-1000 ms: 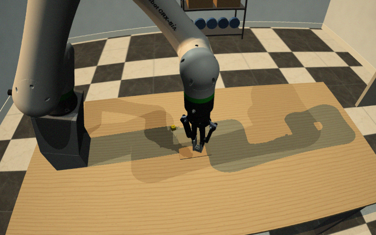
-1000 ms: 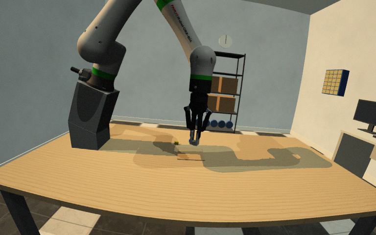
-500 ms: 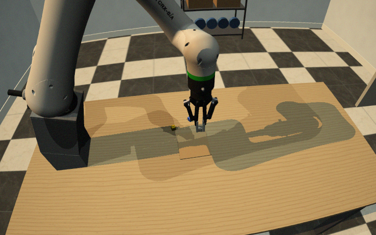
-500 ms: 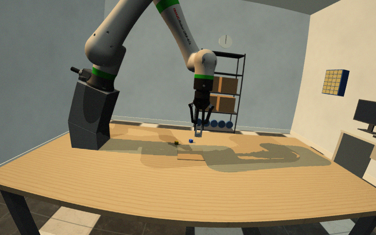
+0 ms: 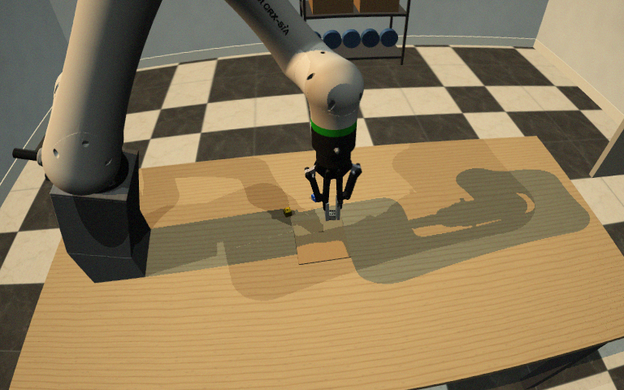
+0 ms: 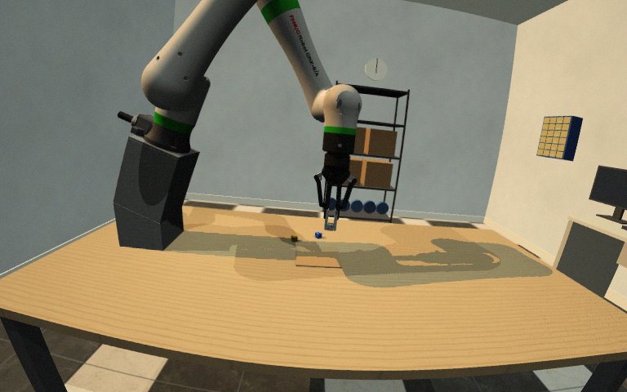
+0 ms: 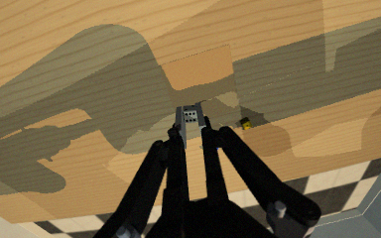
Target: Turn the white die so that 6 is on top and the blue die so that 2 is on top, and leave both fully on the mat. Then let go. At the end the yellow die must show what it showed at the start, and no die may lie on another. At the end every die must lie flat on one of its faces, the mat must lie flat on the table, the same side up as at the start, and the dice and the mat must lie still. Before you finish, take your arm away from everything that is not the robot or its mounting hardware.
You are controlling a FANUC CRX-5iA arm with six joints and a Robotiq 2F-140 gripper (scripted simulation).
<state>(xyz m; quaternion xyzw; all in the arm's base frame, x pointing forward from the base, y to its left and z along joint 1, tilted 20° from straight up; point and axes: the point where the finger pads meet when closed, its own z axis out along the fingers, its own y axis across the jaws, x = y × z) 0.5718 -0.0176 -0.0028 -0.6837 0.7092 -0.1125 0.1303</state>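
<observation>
Right now my hand is 30 mm past the tan mat and 130 mm above it. From my hand the other things lie so: white die: 20 mm below; then blue die: 30 mm behind, 150 mm to the left, 120 mm below; then yellow die: 110 mm behind, 110 mm to the left, 120 mm below.
</observation>
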